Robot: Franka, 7 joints.
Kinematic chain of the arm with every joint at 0, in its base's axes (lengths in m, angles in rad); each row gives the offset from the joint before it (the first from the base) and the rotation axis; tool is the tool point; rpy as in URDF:
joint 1: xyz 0 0 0.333 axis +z
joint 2: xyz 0 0 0 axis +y
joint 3: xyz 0 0 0.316 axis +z
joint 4: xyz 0.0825 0 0 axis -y
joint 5: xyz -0.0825 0 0.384 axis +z
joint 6: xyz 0 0 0 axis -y
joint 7: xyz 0.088 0 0 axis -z
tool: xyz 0 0 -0.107 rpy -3.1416 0 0
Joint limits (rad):
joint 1: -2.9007..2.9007
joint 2: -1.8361..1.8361
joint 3: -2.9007..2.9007
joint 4: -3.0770..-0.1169
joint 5: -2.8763..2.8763
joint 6: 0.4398..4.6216
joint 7: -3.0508..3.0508
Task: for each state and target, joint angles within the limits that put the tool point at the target. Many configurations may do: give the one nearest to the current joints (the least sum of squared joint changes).
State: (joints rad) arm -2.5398 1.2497 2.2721 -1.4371 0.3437 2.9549 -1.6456
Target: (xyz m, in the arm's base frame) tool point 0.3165 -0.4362 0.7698
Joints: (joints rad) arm -2.2496 1.0833 2.1556 -1.8055 0.3677 2.8750 -1.6456
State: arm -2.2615 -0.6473 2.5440 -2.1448 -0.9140 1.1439 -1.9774
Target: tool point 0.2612 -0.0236 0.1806
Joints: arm -2.2169 -0.6623 2.6242 -2.5718 -0.7500 1.0394 -1.9774
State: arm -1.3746 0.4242 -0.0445 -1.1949 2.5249 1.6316 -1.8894
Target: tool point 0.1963 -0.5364 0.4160
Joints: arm -1.3514 0.1393 -0.0167 -2.2196 2.3003 1.5035 -1.8894
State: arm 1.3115 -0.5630 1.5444 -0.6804 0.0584 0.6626 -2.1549
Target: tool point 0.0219 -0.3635 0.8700
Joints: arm 2.3235 -0.5913 1.3168 -0.3778 -0.0487 0.4398 -2.1549
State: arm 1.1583 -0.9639 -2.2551 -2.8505 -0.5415 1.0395 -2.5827
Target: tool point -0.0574 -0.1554 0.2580
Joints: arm 0.9384 -0.3455 -2.4371 -2.8362 -0.6406 0.5703 -2.5827
